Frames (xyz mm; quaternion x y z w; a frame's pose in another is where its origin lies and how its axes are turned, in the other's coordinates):
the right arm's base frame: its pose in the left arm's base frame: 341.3 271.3 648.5 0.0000 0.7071 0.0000 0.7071
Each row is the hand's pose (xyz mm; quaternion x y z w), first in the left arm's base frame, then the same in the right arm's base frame.
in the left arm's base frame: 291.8 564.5 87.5 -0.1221 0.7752 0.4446 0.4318
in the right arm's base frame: 561.0 293.2 -49.5 -0.4007 0.2428 0.2280 0.8535
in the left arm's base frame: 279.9 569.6 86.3 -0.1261 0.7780 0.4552 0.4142
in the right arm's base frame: 562.2 298.3 -61.4 -0.4111 0.2573 0.2327 0.8430
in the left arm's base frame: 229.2 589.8 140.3 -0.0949 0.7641 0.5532 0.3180
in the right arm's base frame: 508.2 318.5 -112.1 -0.4583 0.3154 0.3241 0.7652
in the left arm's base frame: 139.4 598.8 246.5 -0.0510 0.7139 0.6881 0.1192
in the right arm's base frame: 402.0 327.5 -201.9 -0.5226 0.4205 0.4505 0.5891
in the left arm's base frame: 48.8 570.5 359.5 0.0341 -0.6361 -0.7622 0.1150
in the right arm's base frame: 289.0 299.2 -292.5 -0.5631 0.5311 0.5149 0.3685
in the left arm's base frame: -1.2 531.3 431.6 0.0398 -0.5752 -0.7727 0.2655
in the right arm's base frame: 216.9 260.0 -342.5 -0.5745 0.5945 0.5182 0.2190
